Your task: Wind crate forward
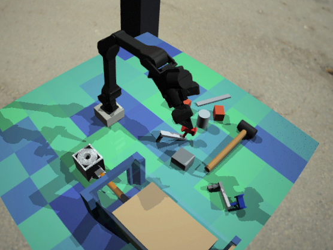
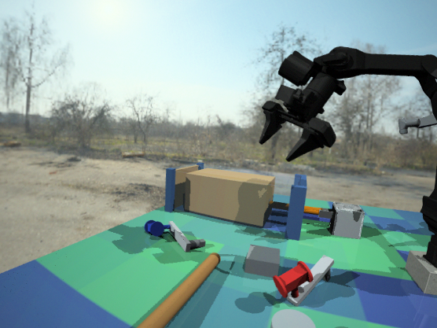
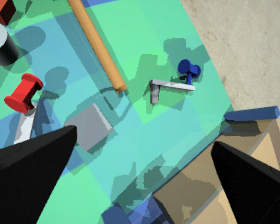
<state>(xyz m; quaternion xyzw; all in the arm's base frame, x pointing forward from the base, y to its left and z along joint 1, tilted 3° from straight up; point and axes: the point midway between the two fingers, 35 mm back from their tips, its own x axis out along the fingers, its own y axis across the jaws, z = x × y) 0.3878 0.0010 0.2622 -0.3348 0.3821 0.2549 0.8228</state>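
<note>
The red-knobbed crank lies 230 mm below my gripper tip, 100 mm behind it and 90 mm to the left of it. From my gripper tip the other things lie so: grey block 250 mm below, 20 mm to the left, 10 mm behind; then red knob 220 mm below, 130 mm to the left, 70 mm behind; then blue frame 290 mm to the right, 160 mm below, 100 mm behind.
</note>
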